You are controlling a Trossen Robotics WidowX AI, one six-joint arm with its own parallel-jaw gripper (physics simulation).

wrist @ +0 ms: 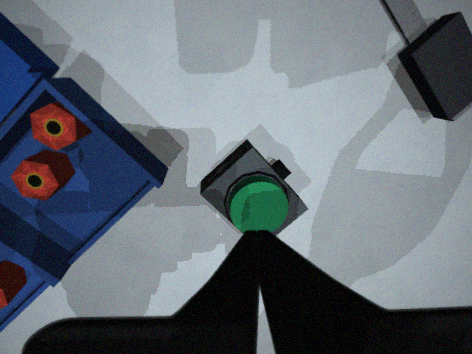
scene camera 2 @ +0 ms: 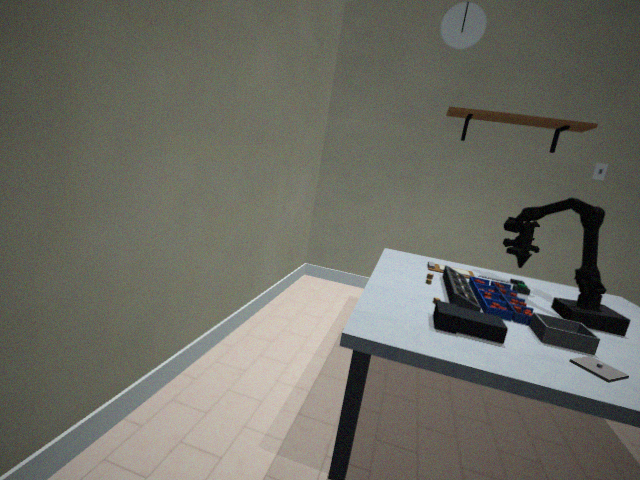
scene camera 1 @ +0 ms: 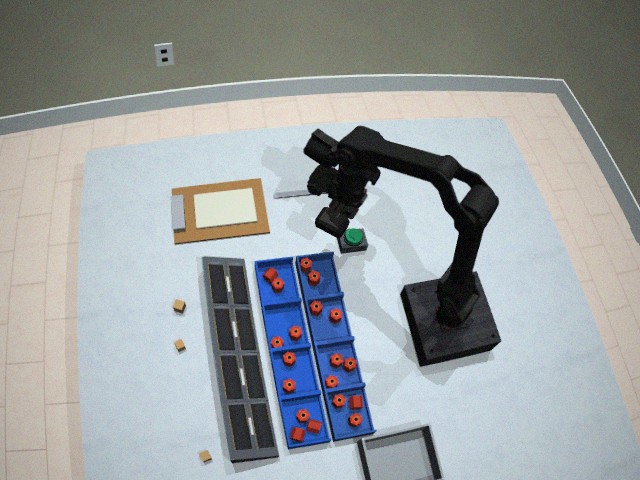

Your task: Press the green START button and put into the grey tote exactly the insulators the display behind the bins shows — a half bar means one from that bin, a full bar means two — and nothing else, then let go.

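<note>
My gripper (scene camera 1: pixel 338 233) (scene camera 2: pixel 521 264) (wrist: pixel 256 241) is shut and empty, above the table by the green START button (scene camera 1: pixel 354 236) (scene camera 2: pixel 522 285) (wrist: pixel 262 205). In the wrist view the fingertips overlap the button's near edge; contact does not show. The display (scene camera 1: pixel 247 328) (scene camera 2: pixel 460 289) behind the bins has dark cells with small white labels, and no lit bars show. Blue bins (scene camera 1: pixel 330 281) (wrist: pixel 100 225) stand in two rows and hold several red insulators (scene camera 1: pixel 336 314) (wrist: pixel 45 117), some upright, some lying. The grey tote (scene camera 1: pixel 433 452) (scene camera 2: pixel 563 338) shows no insulator in its visible part.
A brown clipboard (scene camera 1: pixel 263 217) lies behind the display's far end. Small wooden blocks (scene camera 1: pixel 178 304) (scene camera 1: pixel 179 344) (scene camera 1: pixel 205 455) lie left of the display. A long black box (scene camera 2: pixel 467 322) and a flat plate (scene camera 2: pixel 599 367) lie near the table edge. A dark tool head (wrist: pixel 440 65) lies beyond the button.
</note>
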